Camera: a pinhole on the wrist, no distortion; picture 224 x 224 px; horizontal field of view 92.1 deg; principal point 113.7 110.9 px. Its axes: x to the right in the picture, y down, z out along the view. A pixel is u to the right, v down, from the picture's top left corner.
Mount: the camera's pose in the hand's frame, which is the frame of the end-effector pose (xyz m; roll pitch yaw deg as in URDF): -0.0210 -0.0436 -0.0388 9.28 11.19 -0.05
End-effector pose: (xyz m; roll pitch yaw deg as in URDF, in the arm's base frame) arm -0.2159 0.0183 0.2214 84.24 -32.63 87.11
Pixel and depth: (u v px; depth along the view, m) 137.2 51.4 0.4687
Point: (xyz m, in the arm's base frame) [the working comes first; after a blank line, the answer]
In the camera's frame: 0.1020 -0.2583 0.4687

0.1897 0.3150 0.0243
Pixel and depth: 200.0 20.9 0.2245
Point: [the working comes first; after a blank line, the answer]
In the camera's frame: 0.1794 -0.1871 0.2245

-0.0610 0.3084 0.1128
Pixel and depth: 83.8 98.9 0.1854
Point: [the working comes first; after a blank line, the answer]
In the camera's frame: -0.0513 -0.0206 0.1854

-0.0594 0.0220 0.1355
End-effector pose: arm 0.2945 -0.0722 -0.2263 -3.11 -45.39 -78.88
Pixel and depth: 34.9 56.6 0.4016
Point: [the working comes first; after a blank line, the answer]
In the camera's frame: -0.2931 -0.2020 0.4016

-0.0728 0.3098 -0.1212
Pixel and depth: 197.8 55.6 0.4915
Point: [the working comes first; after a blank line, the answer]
In the camera's frame: 0.3828 -0.2517 0.4915

-0.0399 -0.2046 0.3279
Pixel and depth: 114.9 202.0 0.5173
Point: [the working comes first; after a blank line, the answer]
In the camera's frame: 0.0057 0.4365 0.5173

0.5631 0.2827 0.2033
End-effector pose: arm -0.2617 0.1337 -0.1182 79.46 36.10 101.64
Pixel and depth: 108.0 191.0 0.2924
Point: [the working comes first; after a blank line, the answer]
In the camera's frame: -0.0154 0.2169 0.2924

-0.0375 0.3059 0.0056
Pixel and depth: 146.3 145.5 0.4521
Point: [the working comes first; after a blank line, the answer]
In the camera's frame: 0.1365 0.1449 0.4521

0.0693 0.4293 -0.1591
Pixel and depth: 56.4 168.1 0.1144
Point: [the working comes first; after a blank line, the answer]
In the camera's frame: -0.0607 0.0606 0.1144

-0.1640 0.1160 -0.0727
